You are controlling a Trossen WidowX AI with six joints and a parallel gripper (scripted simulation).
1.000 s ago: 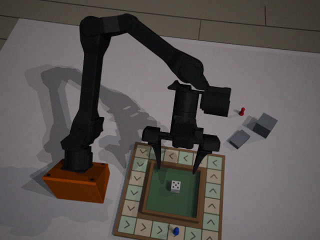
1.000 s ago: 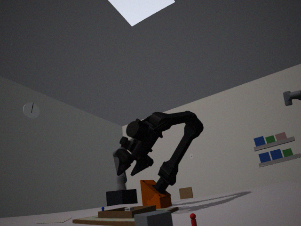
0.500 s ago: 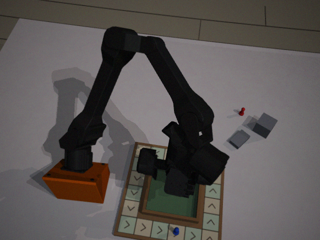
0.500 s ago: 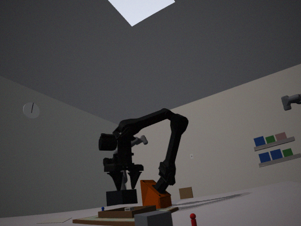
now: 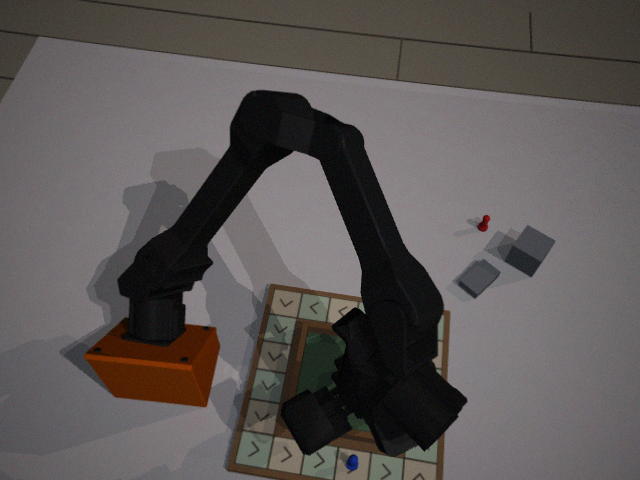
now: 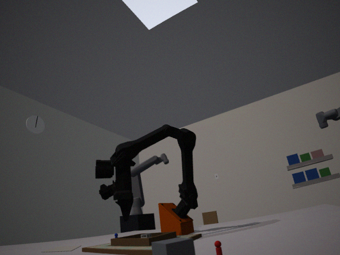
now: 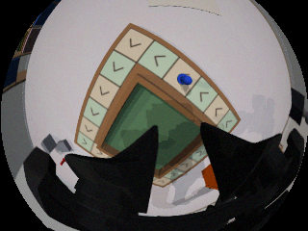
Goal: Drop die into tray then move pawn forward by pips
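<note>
Right now the blue pawn is 10 mm ahead of my gripper tip, 40 mm to the right of it and 60 mm below it. From my gripper tip the other things lie so: green dice tray 20 mm behind, 70 mm to the left, 80 mm below; beige card 130 mm ahead, 210 mm to the right, 90 mm below; white die 10 mm behind, 80 mm to the left, 60 mm below.
</note>
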